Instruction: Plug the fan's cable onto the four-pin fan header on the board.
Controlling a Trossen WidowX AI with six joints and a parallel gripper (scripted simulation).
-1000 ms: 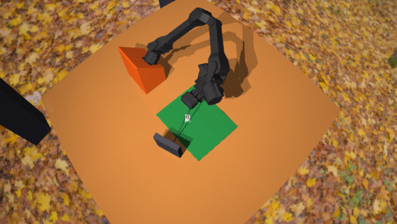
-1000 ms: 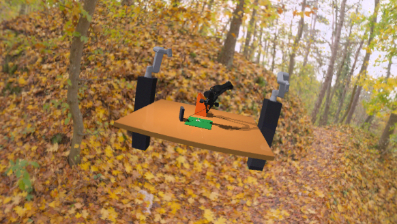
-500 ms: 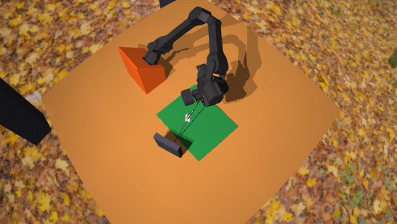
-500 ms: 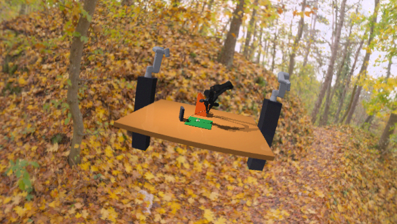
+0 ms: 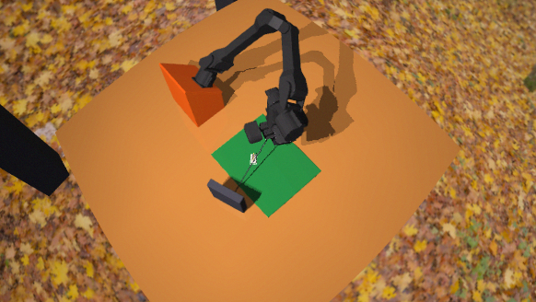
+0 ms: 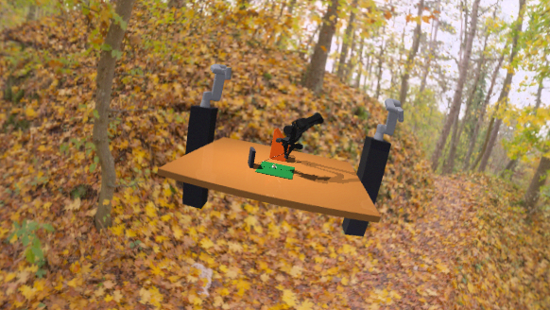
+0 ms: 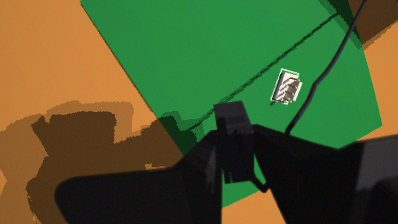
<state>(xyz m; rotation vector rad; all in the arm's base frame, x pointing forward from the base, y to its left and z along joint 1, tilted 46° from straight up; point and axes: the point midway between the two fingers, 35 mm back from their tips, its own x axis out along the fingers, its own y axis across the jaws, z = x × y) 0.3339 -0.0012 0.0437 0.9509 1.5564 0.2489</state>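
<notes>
Now: gripper tip 130 mm above the green board and 50 mm to the left of it. The rest, counted from my gripper tip: white four-pin fan header 110 mm below, 70 mm to the right, 40 mm behind; then dark plug 10 mm below, 10 mm behind; then dark flat fan 220 mm to the right, 50 mm below, 10 mm ahead.
</notes>
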